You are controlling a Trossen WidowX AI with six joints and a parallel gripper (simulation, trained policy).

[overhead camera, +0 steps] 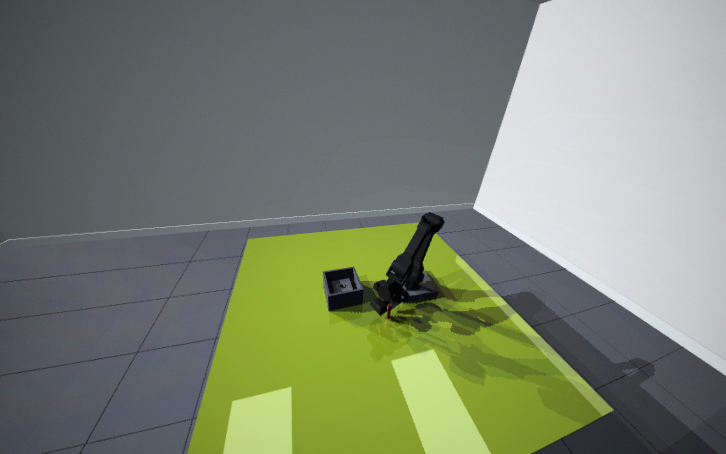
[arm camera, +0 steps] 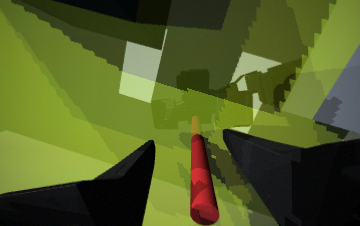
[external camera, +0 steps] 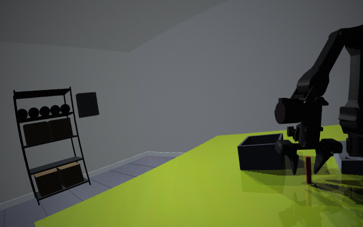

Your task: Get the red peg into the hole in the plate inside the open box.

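The dark box is 18 cm ahead of my gripper tip and 14 cm to the right of it. The rest, counted from my gripper tip: red peg (2 cm above, 1 cm to the left, 1 cm behind).
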